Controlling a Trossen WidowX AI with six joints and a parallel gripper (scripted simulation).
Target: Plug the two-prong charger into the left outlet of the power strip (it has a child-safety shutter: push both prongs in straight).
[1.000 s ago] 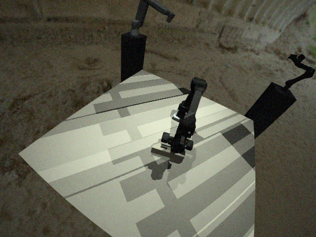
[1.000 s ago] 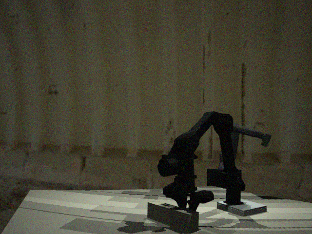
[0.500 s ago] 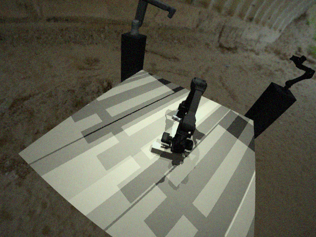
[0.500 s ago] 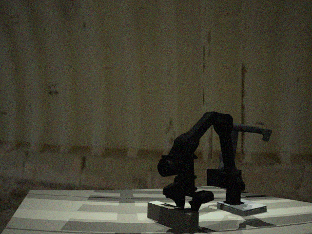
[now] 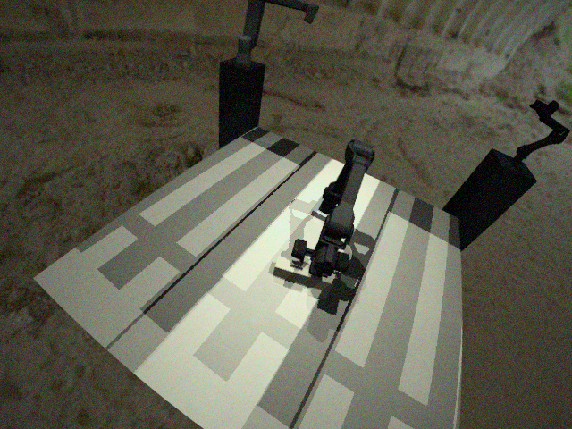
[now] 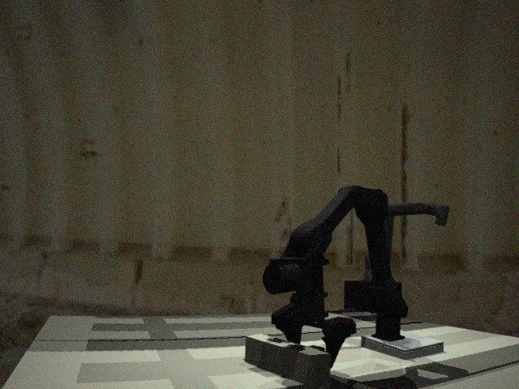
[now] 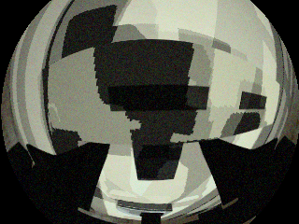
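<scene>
Right now the charger is 20 mm ahead of my gripper tip and 10 mm above it.
</scene>
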